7 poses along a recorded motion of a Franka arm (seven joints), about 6.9 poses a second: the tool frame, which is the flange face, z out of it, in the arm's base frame.
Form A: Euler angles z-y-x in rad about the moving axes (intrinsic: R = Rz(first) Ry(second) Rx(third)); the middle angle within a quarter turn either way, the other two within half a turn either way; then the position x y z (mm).
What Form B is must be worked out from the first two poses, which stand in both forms.
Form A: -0.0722 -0.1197 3.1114 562 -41 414
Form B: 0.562 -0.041 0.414 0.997 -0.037 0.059 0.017
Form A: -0.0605 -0.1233 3.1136 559 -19 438
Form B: 0.559 -0.019 0.438 0.998 -0.031 0.061 0.016
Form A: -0.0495 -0.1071 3.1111 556 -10 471
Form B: 0.556 -0.010 0.471 0.998 -0.026 0.053 0.017
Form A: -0.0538 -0.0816 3.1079 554 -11 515
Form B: 0.554 -0.011 0.515 0.999 -0.028 0.040 0.018
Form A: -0.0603 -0.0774 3.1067 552 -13 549
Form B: 0.552 -0.013 0.549 0.999 -0.031 0.038 0.019
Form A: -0.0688 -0.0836 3.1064 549 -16 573
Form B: 0.549 -0.016 0.573 0.998 -0.035 0.041 0.019
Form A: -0.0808 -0.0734 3.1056 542 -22 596
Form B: 0.542 -0.022 0.596 0.998 -0.041 0.036 0.019
